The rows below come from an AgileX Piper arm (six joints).
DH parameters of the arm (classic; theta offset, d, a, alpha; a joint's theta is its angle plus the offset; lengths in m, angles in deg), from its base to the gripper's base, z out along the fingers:
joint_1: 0 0.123 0 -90
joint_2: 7.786 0 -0.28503 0
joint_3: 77.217 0 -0.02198 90
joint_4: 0 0.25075 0 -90
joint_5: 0 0 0 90
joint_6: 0 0.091 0 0
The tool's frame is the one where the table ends.
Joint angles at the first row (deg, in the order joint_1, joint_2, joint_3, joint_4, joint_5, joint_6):
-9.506, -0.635, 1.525, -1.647, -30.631, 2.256
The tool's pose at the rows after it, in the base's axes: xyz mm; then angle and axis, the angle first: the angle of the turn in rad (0 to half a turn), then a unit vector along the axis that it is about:
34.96 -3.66 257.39 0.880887 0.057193 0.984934 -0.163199
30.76 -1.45 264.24 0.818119 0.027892 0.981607 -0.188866
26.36 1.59 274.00 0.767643 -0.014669 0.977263 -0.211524
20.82 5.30 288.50 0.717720 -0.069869 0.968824 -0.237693
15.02 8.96 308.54 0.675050 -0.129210 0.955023 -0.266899
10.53 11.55 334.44 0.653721 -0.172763 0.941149 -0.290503
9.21 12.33 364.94 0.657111 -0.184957 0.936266 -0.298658
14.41 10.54 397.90 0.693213 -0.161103 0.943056 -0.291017
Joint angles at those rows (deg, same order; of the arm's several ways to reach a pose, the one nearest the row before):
-9.509, -0.647, 1.471, -2.314, -36.115, 1.949
-9.505, -0.664, 0.911, -3.625, -39.369, 1.974
-9.503, -0.681, -0.567, -5.681, -41.088, 2.563
-9.510, -0.445, -3.166, -8.167, -42.104, 3.430
-9.512, 0.648, -7.090, -10.624, -42.427, 4.326
-9.510, 2.896, -12.574, -12.682, -41.091, 5.271
-9.506, 6.444, -19.384, -14.146, -37.965, 6.390
-9.508, 11.538, -27.143, -14.897, -33.098, 7.351

